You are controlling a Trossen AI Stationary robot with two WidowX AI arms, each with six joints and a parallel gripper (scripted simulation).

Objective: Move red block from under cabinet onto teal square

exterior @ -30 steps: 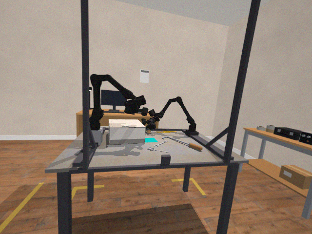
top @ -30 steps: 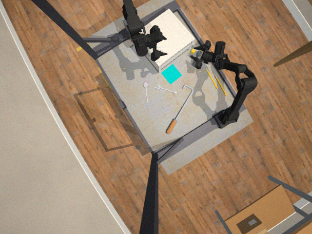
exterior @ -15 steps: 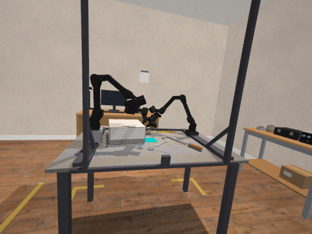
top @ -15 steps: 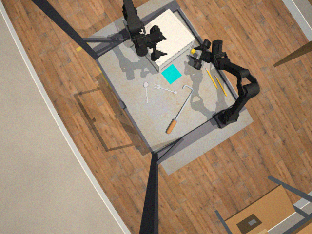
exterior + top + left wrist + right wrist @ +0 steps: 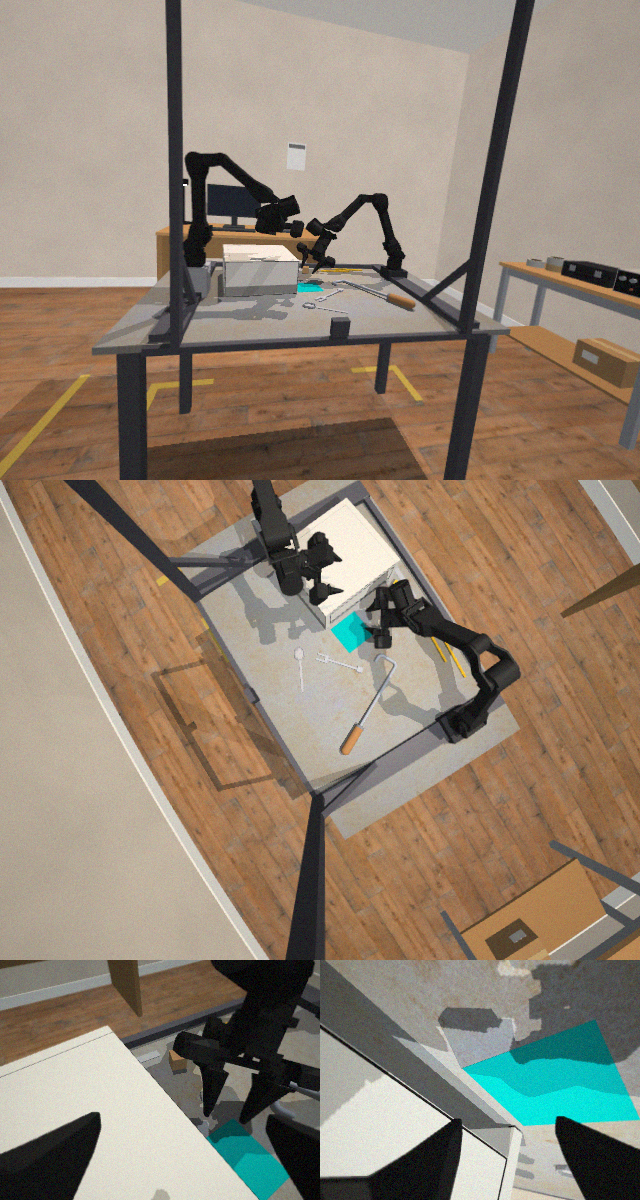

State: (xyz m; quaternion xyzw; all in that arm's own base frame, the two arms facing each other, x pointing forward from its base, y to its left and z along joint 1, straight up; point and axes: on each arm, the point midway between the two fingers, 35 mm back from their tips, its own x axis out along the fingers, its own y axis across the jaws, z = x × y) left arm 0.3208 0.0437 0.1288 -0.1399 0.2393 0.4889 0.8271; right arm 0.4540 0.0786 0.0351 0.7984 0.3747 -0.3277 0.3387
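Now: right hand 170 mm past the fork, 80 mm above it and 20 mm to the left of it. Round my right hand: teal square: 80 mm below, 60 mm behind, 30 mm to the left; then wooden cube: 150 mm ahead, 70 mm below, 40 mm to the right; then yellow cube: 180 mm ahead, 70 mm below, 40 mm to the left.
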